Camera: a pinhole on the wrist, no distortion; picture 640 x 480 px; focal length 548.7 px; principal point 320.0 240.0 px. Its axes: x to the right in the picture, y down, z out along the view. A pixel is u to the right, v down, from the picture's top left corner.
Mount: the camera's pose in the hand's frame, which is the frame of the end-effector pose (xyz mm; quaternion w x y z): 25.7 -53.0 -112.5 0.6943 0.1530 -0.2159 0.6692
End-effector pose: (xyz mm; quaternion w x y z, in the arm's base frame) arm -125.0 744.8 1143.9 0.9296 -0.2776 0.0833 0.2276
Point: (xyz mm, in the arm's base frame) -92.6 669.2 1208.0
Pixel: 402 365
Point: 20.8 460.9 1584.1
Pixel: 90 323
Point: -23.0 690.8 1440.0
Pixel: 341 245
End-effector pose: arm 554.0 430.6 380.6 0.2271 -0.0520 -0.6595 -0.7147
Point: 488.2 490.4 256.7
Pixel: 346 270
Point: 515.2 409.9 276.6
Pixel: 293 315
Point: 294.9 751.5 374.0
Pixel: 559 37
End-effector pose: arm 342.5 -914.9 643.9 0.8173 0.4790 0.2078 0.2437
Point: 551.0 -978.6 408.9
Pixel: outside the picture
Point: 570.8 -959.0 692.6
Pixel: outside the picture
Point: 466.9 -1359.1 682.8
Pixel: 474 399
